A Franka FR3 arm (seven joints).
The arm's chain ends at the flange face. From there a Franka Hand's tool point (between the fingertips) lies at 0.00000 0.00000 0.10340 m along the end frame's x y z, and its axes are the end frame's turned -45 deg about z.
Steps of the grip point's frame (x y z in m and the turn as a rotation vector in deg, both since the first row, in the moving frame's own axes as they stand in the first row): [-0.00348, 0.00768, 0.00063, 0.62, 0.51, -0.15]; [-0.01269, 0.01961, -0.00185, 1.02, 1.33, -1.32]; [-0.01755, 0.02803, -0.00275, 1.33, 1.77, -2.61]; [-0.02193, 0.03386, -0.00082, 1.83, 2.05, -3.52]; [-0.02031, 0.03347, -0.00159, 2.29, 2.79, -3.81]
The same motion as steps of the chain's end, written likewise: [0.00311, 0.00933, 0.00064, 0.80, -0.08, -0.15]; [0.00453, 0.02584, -0.00181, 1.66, 0.22, -1.32]; [0.00694, 0.03620, -0.00267, 2.19, 0.31, -2.61]; [0.00831, 0.04440, -0.00070, 2.74, 0.16, -3.52]; [0.00888, 0.04452, -0.00138, 3.59, 0.35, -3.81]
